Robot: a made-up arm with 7 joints. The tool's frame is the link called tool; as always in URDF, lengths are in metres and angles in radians. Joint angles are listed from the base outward.
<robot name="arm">
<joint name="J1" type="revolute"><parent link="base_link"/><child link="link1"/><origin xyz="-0.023 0.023 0.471" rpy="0 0 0"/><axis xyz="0 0 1"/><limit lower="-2.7" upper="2.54"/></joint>
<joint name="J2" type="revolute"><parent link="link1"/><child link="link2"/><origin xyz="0.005 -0.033 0.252" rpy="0 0 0"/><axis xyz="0 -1 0"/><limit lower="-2.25" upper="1.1"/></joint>
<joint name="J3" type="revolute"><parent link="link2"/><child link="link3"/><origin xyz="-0.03 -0.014 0.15" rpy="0 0 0"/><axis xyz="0 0 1"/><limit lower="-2.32" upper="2.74"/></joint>
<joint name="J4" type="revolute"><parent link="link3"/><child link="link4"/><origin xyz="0.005 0.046 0.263" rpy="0 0 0"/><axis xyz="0 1 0"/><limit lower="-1.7" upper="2.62"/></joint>
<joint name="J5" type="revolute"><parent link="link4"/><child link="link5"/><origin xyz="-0.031 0.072 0.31" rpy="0 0 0"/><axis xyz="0 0 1"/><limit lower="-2.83" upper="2.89"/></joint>
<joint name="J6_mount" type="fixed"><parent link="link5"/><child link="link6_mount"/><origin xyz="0.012 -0.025 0.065" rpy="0 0 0"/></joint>
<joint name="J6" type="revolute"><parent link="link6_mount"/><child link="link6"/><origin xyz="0.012 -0.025 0.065" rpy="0 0 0"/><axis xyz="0 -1 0"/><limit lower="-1.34" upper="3.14"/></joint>
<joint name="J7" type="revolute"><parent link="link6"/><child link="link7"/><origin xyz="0.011 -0.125 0.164" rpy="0 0 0"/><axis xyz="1 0 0"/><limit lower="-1.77" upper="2.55"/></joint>
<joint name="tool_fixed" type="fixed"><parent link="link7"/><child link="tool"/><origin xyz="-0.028 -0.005 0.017" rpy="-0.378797 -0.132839 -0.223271"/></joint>
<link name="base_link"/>
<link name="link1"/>
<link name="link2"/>
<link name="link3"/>
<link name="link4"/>
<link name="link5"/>
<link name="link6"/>
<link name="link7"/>
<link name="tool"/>
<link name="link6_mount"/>
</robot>
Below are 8 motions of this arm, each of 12 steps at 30 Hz.
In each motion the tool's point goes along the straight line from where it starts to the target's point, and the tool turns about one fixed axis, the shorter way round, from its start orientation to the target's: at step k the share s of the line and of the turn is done. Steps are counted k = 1, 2, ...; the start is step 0. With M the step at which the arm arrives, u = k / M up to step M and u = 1 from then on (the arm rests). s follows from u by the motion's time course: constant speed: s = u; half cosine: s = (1 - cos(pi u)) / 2; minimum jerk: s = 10 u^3 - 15 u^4 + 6 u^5.
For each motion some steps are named. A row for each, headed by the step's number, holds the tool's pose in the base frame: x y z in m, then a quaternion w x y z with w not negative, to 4 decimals.
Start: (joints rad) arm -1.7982 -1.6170 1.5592 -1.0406 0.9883 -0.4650 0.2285
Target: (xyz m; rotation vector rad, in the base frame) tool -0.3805 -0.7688 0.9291 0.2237 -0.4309 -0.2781
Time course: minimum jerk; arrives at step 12
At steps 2, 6, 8, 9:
2: -0.6765 -0.7264 0.8135 0.8274 0.3156 -0.4257 -0.1861
6: -0.5339 -0.7468 0.8692 0.9040 0.2197 -0.3275 -0.1648
8: -0.4449 -0.7596 0.9039 0.9405 0.1569 -0.2618 -0.1493
9: -0.4123 -0.7642 0.9167 0.9516 0.1334 -0.2371 -0.1433

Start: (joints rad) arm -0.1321 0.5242 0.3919 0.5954 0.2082 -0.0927 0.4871
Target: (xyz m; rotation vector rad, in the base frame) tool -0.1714 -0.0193 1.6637 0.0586 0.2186 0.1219
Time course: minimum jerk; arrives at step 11
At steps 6, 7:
6: -0.1708 0.0235 1.6701 0.9932 -0.0117 0.0966 0.0638
7: -0.1710 0.0072 1.6676 0.9929 0.0039 0.1013 0.0627

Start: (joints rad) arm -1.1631 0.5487 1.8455 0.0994 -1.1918 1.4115 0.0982
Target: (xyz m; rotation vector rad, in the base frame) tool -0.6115 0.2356 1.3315 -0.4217 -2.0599 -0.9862
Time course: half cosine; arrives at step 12
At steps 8, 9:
8: -0.5923 0.2899 1.3476 0.4324 -0.2153 -0.8054 -0.3434
9: -0.6002 0.2674 1.3409 0.4185 -0.1953 -0.8094 -0.3628

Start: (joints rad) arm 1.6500 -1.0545 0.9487 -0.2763 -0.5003 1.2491 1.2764
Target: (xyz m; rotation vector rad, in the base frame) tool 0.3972 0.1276 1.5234 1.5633 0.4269 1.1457
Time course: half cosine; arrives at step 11
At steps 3, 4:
3: 0.2841 0.5414 1.3705 0.5360 0.5425 0.3611 0.5367
4: 0.3004 0.4815 1.3926 0.5392 0.5612 0.3358 0.5306

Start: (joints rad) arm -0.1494 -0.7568 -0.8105 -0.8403 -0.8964 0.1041 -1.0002
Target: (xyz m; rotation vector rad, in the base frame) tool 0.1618 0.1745 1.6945 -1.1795 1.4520 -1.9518
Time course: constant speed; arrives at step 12
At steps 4, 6, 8, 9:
4: 0.2043 0.3036 1.5692 0.2352 -0.6070 0.3253 -0.6859
6: 0.1937 0.2714 1.6005 0.2323 -0.5654 0.3779 -0.6954
8: 0.1831 0.2391 1.6318 0.2283 -0.5212 0.4287 -0.7017
9: 0.1777 0.2229 1.6475 0.2259 -0.4982 0.4534 -0.7037

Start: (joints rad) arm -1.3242 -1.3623 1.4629 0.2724 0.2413 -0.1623 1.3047
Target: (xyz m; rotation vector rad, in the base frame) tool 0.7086 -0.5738 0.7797 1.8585 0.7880 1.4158
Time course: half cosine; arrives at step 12
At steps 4, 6, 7, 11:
4: 0.4542 -0.8077 0.8502 0.3908 0.8088 0.3843 0.2131
6: 0.5390 -0.7297 0.8267 0.3764 0.7874 0.3618 0.3279
7: 0.5829 -0.6894 0.8145 0.3668 0.7718 0.3480 0.3855
11: 0.7028 -0.5791 0.7813 0.3334 0.7144 0.3039 0.5349

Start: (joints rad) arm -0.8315 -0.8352 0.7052 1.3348 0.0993 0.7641 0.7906
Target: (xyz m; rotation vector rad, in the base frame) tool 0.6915 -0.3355 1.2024 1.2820 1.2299 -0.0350
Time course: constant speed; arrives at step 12
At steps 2, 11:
2: 0.6671 -0.3862 0.9144 0.6874 0.4351 0.5636 -0.1435
11: 0.6891 -0.3406 1.1736 0.6373 0.5483 0.5407 -0.0282

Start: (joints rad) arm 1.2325 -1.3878 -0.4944 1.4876 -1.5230 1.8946 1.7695
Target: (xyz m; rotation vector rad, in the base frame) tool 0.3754 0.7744 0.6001 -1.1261 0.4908 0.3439
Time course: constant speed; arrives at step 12
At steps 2, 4, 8, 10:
2: 0.2608 0.7219 0.4814 0.7270 -0.5014 0.3275 0.3359
4: 0.2837 0.7324 0.5052 0.7451 -0.5082 0.3089 0.3019
8: 0.3295 0.7534 0.5526 0.7772 -0.5189 0.2700 0.2321
10: 0.3525 0.7639 0.5764 0.7910 -0.5227 0.2498 0.1965

